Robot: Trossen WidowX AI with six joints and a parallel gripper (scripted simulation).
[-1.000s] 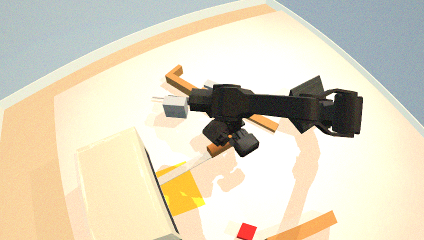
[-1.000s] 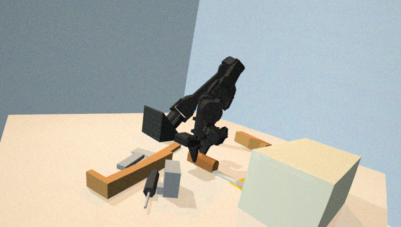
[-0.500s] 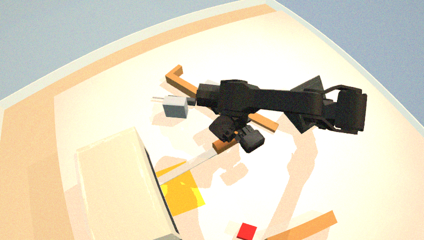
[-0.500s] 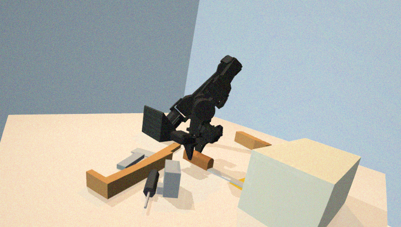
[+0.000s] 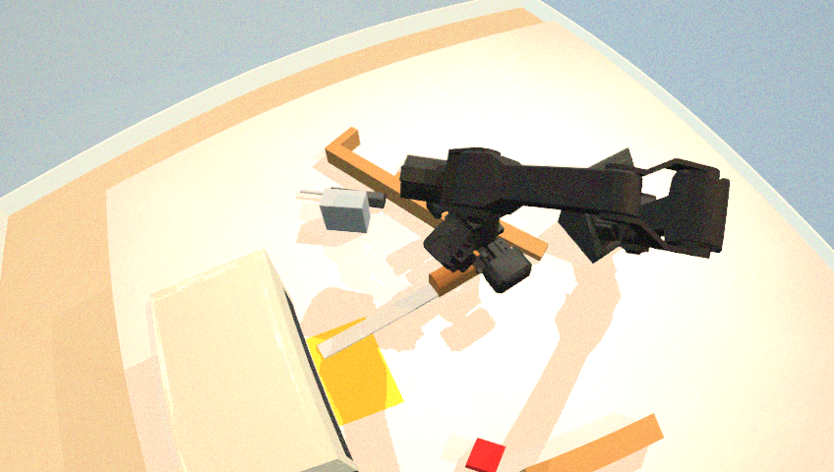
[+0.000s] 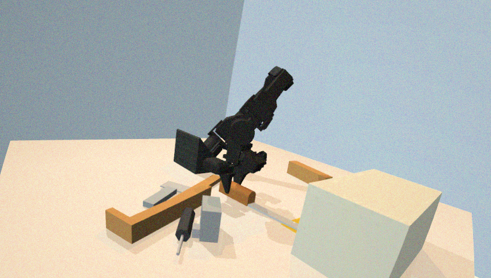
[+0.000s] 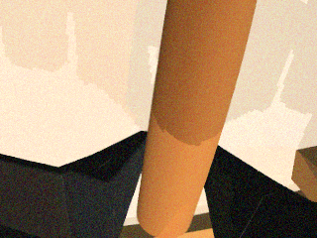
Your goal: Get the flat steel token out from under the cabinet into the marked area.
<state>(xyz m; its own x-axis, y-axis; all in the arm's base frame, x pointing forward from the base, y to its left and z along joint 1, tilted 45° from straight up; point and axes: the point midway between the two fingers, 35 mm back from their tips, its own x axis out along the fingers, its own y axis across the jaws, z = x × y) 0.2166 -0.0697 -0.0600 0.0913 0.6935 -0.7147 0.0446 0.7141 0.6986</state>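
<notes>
Now: the long orange bar 90 mm to the right of my gripper tip and 50 mm behind it. Also, from my gripper tip: dark-handled pin tool (250 mm to the right, 110 mm ahead); then small grey cube (220 mm to the right, 110 mm ahead); then grey block (190 mm to the right, 120 mm ahead, 30 mm above).
</notes>
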